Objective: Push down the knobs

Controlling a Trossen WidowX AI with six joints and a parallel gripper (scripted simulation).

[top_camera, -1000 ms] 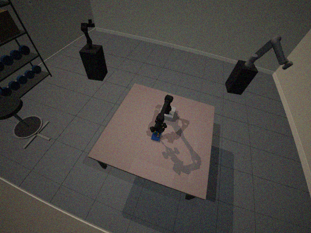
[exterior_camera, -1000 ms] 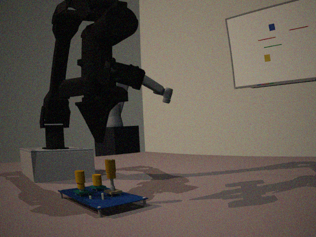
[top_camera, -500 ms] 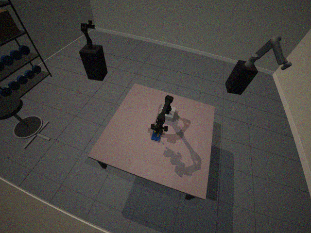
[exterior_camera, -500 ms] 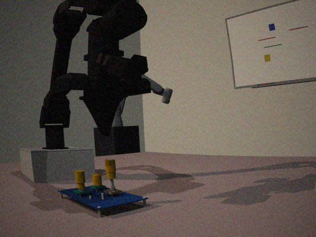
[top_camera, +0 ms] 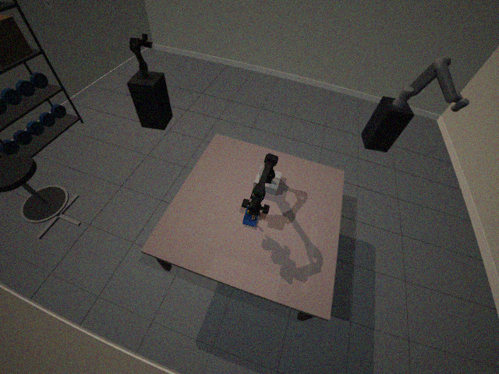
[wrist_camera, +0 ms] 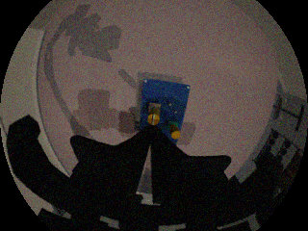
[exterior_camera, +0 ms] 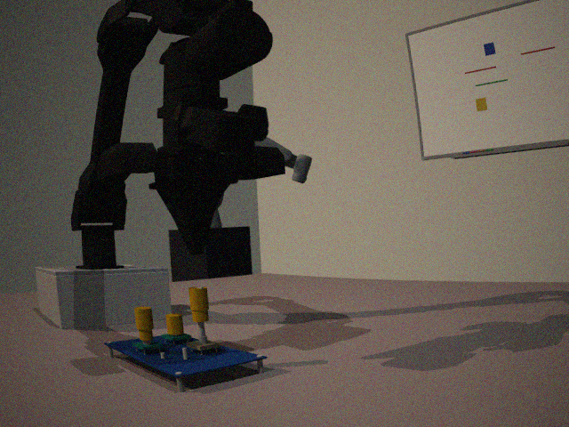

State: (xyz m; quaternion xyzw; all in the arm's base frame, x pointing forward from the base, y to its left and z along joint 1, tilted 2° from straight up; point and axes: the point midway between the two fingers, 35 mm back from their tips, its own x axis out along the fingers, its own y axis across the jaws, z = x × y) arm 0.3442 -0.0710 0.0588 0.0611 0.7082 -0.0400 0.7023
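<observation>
Now: the knob 40 mm below my gripper tip. Round my gripper tip: green potentiometer (40 mm behind, 40 mm to the right, 80 mm below).
</observation>
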